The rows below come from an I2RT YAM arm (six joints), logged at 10 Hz.
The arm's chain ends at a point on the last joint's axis. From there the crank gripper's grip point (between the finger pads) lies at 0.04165 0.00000 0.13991 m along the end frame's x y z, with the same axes.
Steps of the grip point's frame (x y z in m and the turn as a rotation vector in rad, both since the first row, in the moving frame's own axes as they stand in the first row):
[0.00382, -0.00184, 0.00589, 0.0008, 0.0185, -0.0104]
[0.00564, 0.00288, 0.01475, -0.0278, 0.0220, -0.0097]
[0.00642, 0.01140, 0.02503, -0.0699, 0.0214, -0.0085]
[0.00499, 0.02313, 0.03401, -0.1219, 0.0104, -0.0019]
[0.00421, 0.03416, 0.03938, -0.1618, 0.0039, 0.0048]
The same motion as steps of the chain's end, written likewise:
[0.00124, -0.00128, 0.00668, 0.0008, 0.0185, -0.0104]
[0.00256, -0.00058, 0.01575, -0.0278, 0.0220, -0.0097]
[0.00340, 0.00203, 0.02628, -0.0699, 0.0214, -0.0085]
[0.00352, 0.00622, 0.03548, -0.1219, 0.0104, -0.0019]
[0.00372, 0.01143, 0.04139, -0.1618, 0.0039, 0.0048]

